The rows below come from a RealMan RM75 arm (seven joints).
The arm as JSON. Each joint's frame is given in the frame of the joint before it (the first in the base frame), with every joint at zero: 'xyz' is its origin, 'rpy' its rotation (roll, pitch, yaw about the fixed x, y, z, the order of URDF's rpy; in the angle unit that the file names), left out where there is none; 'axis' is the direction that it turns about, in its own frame. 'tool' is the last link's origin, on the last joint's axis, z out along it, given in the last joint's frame.
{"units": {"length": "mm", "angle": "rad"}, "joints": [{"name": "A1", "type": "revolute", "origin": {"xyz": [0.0, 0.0, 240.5]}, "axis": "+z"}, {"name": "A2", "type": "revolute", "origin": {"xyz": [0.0, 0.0, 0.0]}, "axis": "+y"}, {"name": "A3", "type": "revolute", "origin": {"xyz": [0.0, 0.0, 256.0]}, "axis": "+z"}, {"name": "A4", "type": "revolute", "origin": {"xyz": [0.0, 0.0, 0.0]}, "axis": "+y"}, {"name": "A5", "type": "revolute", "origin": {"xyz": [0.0, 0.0, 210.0]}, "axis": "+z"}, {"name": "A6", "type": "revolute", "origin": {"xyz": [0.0, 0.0, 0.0]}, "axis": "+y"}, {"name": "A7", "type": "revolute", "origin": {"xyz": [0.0, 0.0, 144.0]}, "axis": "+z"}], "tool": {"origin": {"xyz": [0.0, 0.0, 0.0]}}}
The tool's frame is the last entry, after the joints.
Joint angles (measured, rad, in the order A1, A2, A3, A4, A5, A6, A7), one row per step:
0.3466, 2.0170, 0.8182, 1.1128, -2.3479, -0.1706, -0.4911
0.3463, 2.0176, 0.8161, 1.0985, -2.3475, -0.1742, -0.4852
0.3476, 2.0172, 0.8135, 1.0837, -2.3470, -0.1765, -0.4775
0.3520, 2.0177, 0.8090, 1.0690, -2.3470, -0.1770, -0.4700
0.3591, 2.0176, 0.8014, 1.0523, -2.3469, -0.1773, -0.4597
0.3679, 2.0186, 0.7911, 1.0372, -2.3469, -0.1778, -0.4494
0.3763, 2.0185, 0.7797, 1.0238, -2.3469, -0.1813, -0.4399
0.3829, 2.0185, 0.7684, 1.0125, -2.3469, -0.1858, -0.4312
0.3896, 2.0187, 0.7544, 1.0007, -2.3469, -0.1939, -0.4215
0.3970, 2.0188, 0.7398, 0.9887, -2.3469, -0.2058, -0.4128
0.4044, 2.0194, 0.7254, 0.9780, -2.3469, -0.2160, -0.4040
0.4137, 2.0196, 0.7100, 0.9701, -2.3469, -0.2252, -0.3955
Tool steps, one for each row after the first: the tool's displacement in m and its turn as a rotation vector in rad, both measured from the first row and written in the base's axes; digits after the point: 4 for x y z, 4 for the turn. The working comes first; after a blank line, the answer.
Tool pose at each row, in the base's axes (x y z in m, rotation vector in rad; the steps are taken from these numbers as rounded here):
0.1675, 0.3240, -0.1183, -2.2788, 0.3352, 0.4366
0.1720, 0.3238, -0.1193, -2.2778, 0.3464, 0.4257
0.1766, 0.3238, -0.1203, -2.2780, 0.3578, 0.4136
0.1799, 0.3237, -0.1220, -2.2823, 0.3652, 0.4019
0.1833, 0.3234, -0.1242, -2.2898, 0.3720, 0.3890
0.1851, 0.3228, -0.1272, -2.3003, 0.3754, 0.3792
0.1866, 0.3221, -0.1296, -2.3094, 0.3753, 0.3719
0.1878, 0.3212, -0.1318, -2.3174, 0.3750, 0.3668
0.1888, 0.3198, -0.1343, -2.3255, 0.3732, 0.3643
0.1893, 0.3188, -0.1365, -2.3320, 0.3675, 0.3646
0.1894, 0.3176, -0.1388, -2.3395, 0.3623, 0.3654
0.1882, 0.3164, -0.1411, -2.3494, 0.3532, 0.3688

0.0045, -0.0002, -0.0010, -0.0014, -0.0043, -0.0115
0.0091, -0.0002, -0.0020, -0.0041, -0.0094, -0.0232
0.0124, -0.0003, -0.0037, -0.0098, -0.0156, -0.0311
0.0158, -0.0006, -0.0059, -0.0186, -0.0230, -0.0382
0.0176, -0.0012, -0.0089, -0.0294, -0.0293, -0.0412
0.0191, -0.0019, -0.0113, -0.0381, -0.0348, -0.0414
0.0203, -0.0028, -0.0135, -0.0457, -0.0388, -0.0409
0.0213, -0.0042, -0.0160, -0.0530, -0.0414, -0.0386
0.0218, -0.0052, -0.0182, -0.0579, -0.0431, -0.0331
0.0219, -0.0064, -0.0205, -0.0639, -0.0444, -0.0275
0.0207, -0.0076, -0.0228, -0.0713, -0.0451, -0.0179

